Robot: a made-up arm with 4 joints. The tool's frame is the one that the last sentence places.
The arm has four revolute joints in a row. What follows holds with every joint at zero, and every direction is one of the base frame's. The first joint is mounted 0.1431 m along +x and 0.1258 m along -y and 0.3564 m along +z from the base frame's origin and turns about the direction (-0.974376, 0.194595, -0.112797). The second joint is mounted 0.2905 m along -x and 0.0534 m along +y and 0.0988 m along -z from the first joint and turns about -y. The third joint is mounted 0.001 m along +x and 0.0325 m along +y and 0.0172 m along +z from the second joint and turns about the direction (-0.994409, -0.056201, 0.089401). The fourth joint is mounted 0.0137 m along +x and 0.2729 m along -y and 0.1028 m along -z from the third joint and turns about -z. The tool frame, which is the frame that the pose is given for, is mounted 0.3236 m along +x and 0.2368 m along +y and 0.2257 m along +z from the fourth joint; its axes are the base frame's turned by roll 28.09, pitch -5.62 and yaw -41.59 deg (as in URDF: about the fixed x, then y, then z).
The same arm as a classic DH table. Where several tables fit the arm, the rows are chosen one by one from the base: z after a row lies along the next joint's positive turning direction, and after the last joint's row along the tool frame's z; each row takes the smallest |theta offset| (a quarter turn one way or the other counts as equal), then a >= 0, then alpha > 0; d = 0 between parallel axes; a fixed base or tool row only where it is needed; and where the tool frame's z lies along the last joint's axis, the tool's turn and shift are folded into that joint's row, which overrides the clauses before.
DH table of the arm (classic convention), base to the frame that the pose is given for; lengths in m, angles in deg. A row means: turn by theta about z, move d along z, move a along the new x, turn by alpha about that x. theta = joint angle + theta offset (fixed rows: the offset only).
base (fixed): a -0.0953, alpha -96.48, d 0.3377, theta offset 78.71
joint 1: a 0.0647, alpha -101.22, d 0.1398, theta offset 88.71
joint 2: a -0.0172, alpha 86.78, d -0.0264, theta offset -11.74
joint 3: a -0.2732, alpha -95.13, d 0.0023, theta offset -89.71
joint 4: a -0.0127, alpha 151.40, d -0.8578, theta offset -34.78
tool (fixed): a 0.0000, alpha 0.00, d -0.8372, theta offset -168.20

